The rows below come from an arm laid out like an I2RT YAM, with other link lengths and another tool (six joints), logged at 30 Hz.
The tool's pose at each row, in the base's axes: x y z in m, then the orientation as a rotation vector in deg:
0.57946 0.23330 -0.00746 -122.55 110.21 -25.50
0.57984 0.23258 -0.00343 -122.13 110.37 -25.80
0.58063 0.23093 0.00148 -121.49 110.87 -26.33
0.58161 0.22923 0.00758 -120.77 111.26 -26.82
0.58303 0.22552 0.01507 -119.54 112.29 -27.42
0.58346 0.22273 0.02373 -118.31 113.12 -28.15
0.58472 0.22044 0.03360 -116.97 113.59 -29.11
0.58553 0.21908 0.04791 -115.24 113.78 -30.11
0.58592 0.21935 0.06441 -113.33 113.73 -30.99
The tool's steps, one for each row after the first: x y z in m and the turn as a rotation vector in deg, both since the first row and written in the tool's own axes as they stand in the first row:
0.00103 -0.00175 -0.00357 0.26 0.11 0.27
0.00309 -0.00410 -0.00778 0.53 0.45 0.77
0.00530 -0.00706 -0.01302 0.89 0.69 1.27
0.00965 -0.01071 -0.01932 1.22 1.14 2.31
0.01307 -0.01397 -0.02710 1.69 1.58 3.25
0.01616 -0.01851 -0.03571 2.50 1.96 4.09
0.01859 -0.02436 -0.04864 3.69 2.12 5.03
0.01952 -0.03082 -0.06380 5.07 2.05 6.00

